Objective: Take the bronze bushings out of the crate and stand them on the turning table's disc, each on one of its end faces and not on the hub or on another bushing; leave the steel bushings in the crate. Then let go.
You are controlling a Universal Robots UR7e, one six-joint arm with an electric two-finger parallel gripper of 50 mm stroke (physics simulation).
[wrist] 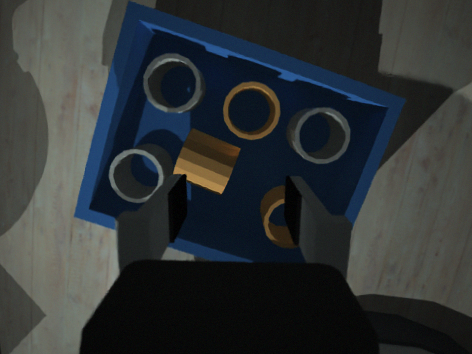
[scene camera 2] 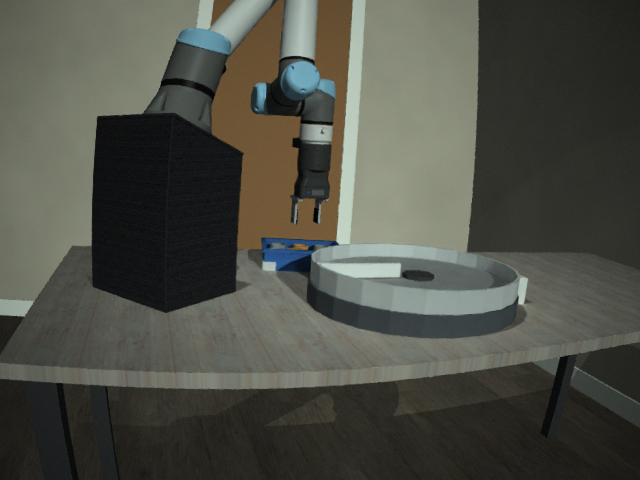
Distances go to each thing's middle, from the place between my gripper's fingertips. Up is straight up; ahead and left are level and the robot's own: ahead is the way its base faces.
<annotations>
Right now my hand is 8 cm above the blue crate (scene camera 2: 285, 259) and 1 cm to the right of it. Round my hand: turning table disc (scene camera 2: 416, 273) 33 cm to the right, 13 cm ahead, 5 cm below.
</annotations>
